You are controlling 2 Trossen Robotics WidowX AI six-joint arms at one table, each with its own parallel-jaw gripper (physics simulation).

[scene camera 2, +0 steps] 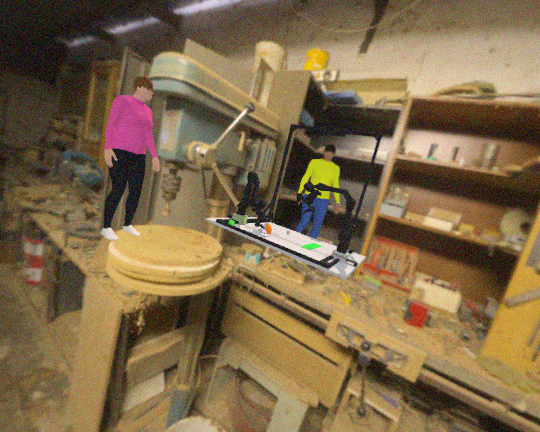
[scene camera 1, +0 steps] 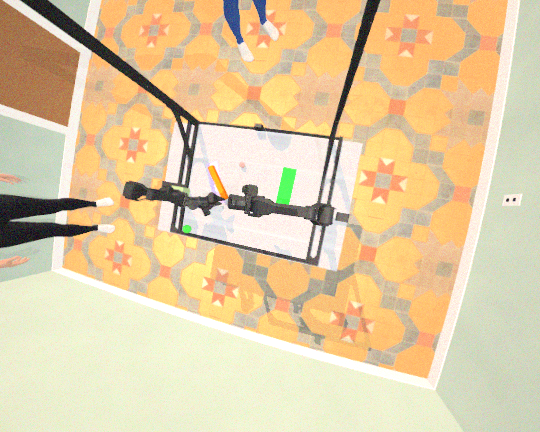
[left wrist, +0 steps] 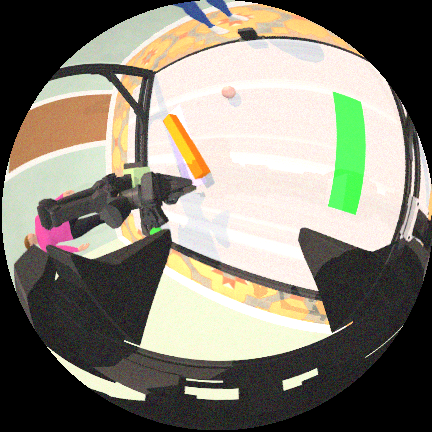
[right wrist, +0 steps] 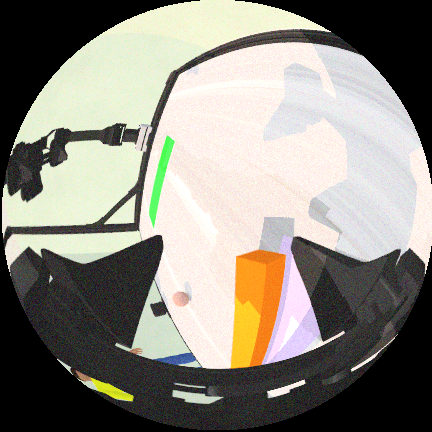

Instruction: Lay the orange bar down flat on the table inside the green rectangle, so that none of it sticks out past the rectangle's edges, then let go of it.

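Places are measured from the left arm's base along level axes (x ahead, y left, z up), in millimetres.
Pixels of known places: left gripper, fingertip midpoint: (scene camera 2: 298,210) (left wrist: 237,235) (right wrist: 50,164); right gripper, fingertip midpoint: (scene camera 2: 270,227) (scene camera 1: 223,201) (left wrist: 194,184) (right wrist: 229,243); left arm's base, origin of the base link: (scene camera 2: 341,251) (right wrist: 137,135); right arm's base, origin of the base link: (scene camera 2: 240,214) (left wrist: 127,181).
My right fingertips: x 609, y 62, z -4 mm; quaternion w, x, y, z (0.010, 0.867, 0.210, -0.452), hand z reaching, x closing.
Ahead of a thing's pixels: the offset from my right fingertips to its top centre. "spot": to the spot under its first point.
The orange bar {dx +79, dy -107, dz -27 mm} (scene camera 1: 217,181) (scene camera 2: 269,229) (left wrist: 189,146) (right wrist: 245,280) lies outside the green rectangle, beside a lavender strip {spot: dx +100, dy -36, dz -58 mm} (left wrist: 181,165) (right wrist: 300,300). The green rectangle {spot: dx -347, dy -178, dz -58 mm} (scene camera 1: 286,185) (scene camera 2: 311,246) (left wrist: 350,150) (right wrist: 161,182) is apart from the bar, to its right in scene camera 1. My right gripper (scene camera 1: 222,201) (left wrist: 194,184) (right wrist: 229,243) is open at the near end of the bar; in its wrist view that end shows between the spread fingers, not gripped. My left gripper (scene camera 2: 304,199) (left wrist: 237,235) is open and empty, held above the table.
A small pink ball {dx -53, dy -246, dz -24 mm} (scene camera 1: 242,164) (left wrist: 228,92) (right wrist: 180,299) sits between the bar and the rectangle, toward the table's far side in the left wrist view. A pale green box (scene camera 2: 240,219) (left wrist: 137,175) and a bright green round thing {dx +227, dy +232, dz -5 mm} (scene camera 1: 186,228) are near the right arm. Black frame posts rise at the table's ends.
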